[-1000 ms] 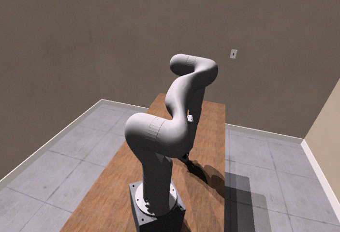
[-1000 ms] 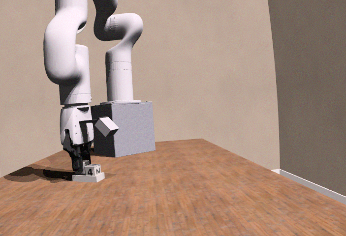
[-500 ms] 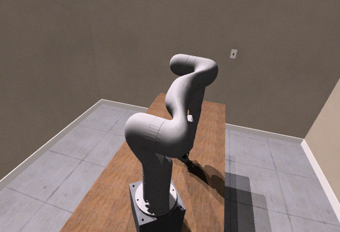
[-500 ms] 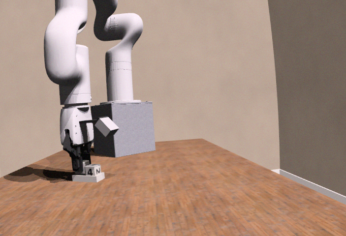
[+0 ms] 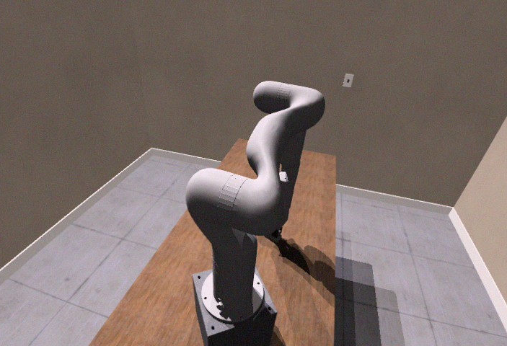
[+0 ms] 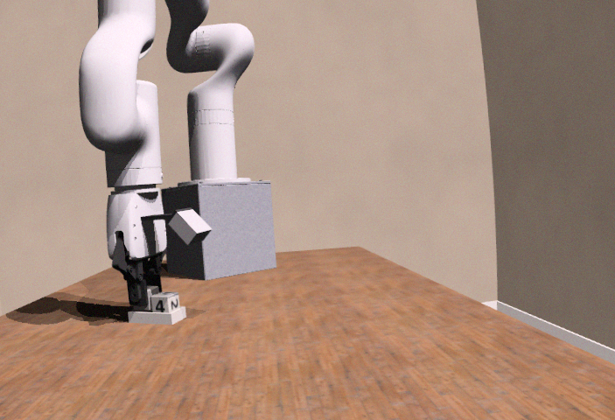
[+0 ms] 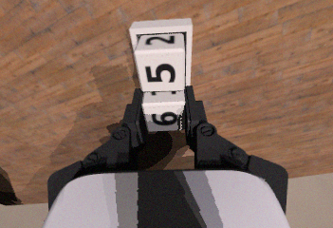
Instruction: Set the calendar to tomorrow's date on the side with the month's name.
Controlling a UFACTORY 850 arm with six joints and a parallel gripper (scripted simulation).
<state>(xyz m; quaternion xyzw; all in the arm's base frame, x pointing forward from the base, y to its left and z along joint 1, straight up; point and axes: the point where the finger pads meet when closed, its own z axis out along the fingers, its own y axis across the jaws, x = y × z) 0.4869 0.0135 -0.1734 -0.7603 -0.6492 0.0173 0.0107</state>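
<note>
Right now my hand is 4 cm above the white calendar tray and 2 cm to the right of it.
</note>
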